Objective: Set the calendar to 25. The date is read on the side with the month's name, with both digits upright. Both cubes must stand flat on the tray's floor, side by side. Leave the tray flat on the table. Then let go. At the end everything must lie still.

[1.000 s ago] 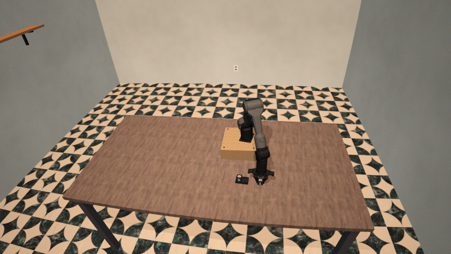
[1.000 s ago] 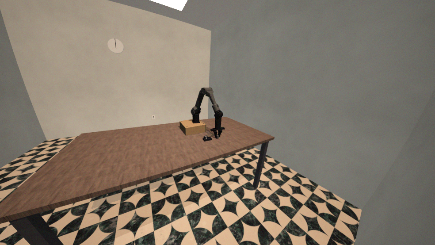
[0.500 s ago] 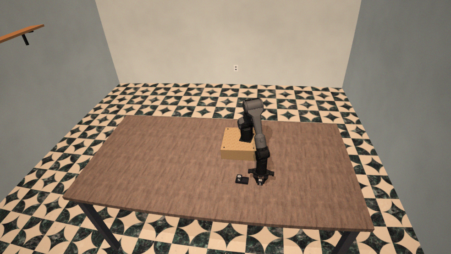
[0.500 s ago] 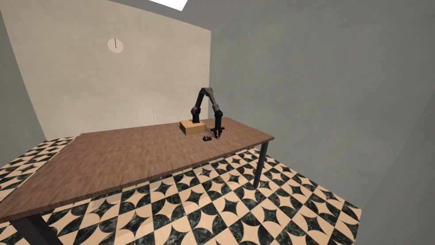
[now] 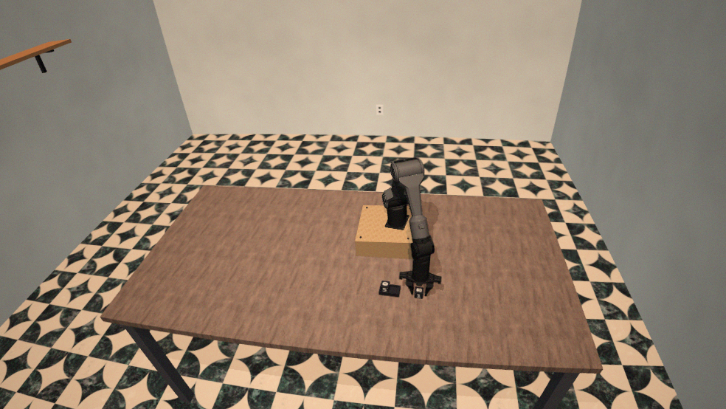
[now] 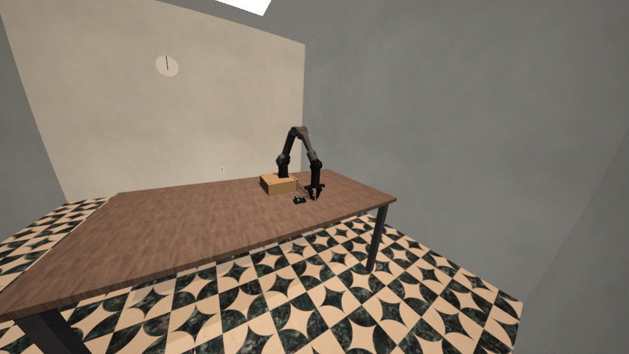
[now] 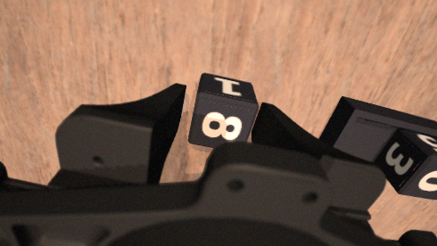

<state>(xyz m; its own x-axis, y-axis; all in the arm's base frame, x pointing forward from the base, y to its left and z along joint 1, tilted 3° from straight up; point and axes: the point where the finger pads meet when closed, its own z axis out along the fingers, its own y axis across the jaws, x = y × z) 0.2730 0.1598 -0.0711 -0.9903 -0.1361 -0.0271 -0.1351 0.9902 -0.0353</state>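
The dark cube lies 120 mm to the right of my hand, 20 mm ahead of it and 10 mm above it. The rest, counted from my hand: tray 110 mm to the right, 10 mm below, 10 mm ahead.
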